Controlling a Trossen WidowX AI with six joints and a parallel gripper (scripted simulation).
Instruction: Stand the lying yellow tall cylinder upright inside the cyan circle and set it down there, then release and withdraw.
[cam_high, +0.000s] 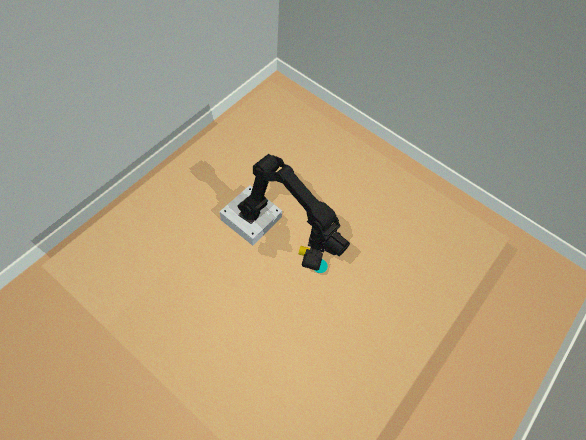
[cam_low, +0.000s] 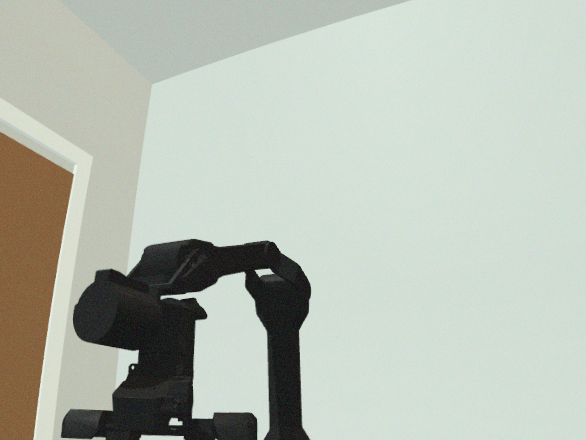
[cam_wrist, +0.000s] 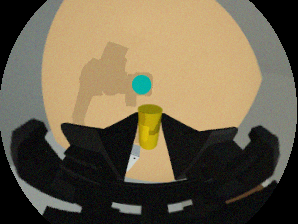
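The cyan circle is 2 cm ahead of my gripper tip, 3 cm to the left of it and 14 cm below it. Also, from my gripper tip: yellow tall cylinder 2 cm behind, 1 cm to the right.
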